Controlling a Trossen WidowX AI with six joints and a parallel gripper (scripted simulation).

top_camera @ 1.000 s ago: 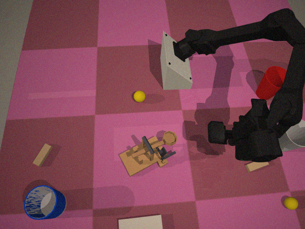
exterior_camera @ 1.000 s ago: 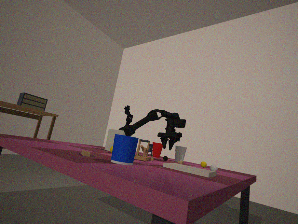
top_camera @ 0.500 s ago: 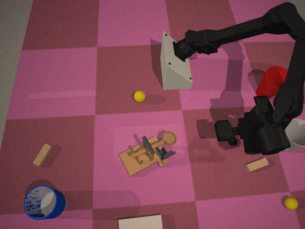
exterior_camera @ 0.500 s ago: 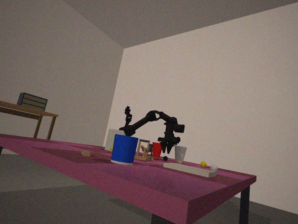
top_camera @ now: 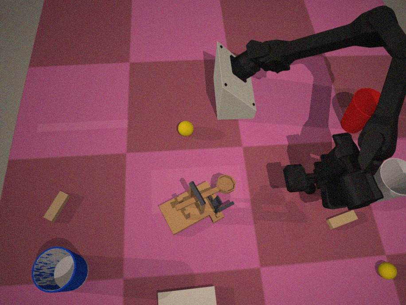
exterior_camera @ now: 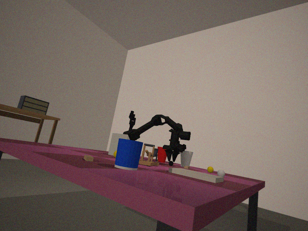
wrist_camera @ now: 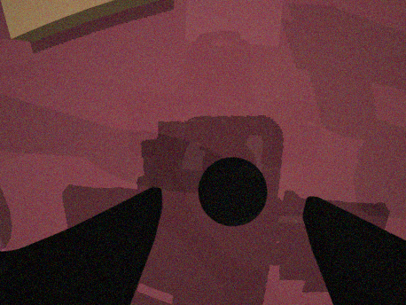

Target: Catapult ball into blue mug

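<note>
My gripper tip is 1 cm above the black ball. Round my gripper tip: red cup: 20 cm behind, 18 cm to the left; then white cup: 18 cm to the left, 2 cm ahead; then wooden catapult: 28 cm to the right, 2 cm ahead, 2 cm above.
</note>
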